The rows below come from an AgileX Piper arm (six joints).
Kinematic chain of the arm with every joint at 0, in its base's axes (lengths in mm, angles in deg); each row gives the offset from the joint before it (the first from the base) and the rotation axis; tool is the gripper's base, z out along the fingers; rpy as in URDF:
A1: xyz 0 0 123 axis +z
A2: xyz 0 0 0 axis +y
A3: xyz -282.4 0 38.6 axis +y
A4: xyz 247.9 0 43.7 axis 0.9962 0 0.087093
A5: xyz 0 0 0 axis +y
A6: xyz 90.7 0 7.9 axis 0.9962 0 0.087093
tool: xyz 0 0 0 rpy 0 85 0
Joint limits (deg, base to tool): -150..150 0..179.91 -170..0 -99.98..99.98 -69.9..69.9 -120..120
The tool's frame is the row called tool.
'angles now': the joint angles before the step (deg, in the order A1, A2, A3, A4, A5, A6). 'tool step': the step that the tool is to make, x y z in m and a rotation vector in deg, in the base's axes. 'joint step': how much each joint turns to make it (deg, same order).
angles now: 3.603 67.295 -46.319 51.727 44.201 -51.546
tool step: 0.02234 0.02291 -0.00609 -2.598 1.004 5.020
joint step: 5.539 6.639 -4.431 -2.274 -1.528 0.090
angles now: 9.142 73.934 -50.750 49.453 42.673 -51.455
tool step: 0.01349 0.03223 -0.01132 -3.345 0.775 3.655
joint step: 7.519 5.537 -3.125 -4.553 -4.042 3.848
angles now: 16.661 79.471 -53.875 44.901 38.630 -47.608
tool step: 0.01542 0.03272 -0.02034 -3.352 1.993 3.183
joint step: 5.999 7.225 -3.535 -4.041 -2.917 3.535
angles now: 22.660 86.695 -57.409 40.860 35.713 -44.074
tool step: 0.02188 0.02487 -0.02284 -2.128 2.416 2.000
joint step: 2.735 8.176 -4.866 -1.494 -0.877 1.166
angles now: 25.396 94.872 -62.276 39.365 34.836 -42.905
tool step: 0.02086 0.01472 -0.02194 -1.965 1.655 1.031
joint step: 0.860 6.925 -4.461 -1.294 -0.315 0.357
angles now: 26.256 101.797 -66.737 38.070 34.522 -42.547
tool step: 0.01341 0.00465 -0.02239 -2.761 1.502 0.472
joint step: 0.039 4.938 -2.326 -2.405 -0.378 0.768
